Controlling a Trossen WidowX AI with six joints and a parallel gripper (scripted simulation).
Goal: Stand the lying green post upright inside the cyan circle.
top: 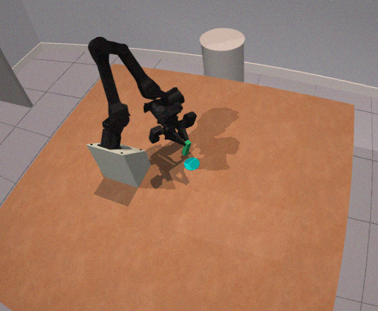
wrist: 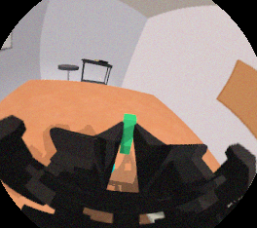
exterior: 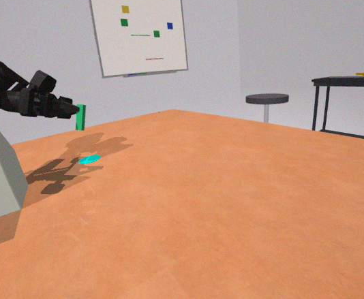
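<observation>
Right now the cyan circle is 140 mm below my gripper tip, 20 mm to the left of it and 10 mm behind it. The rest, counted from my gripper tip: green post (20 mm below).
</observation>
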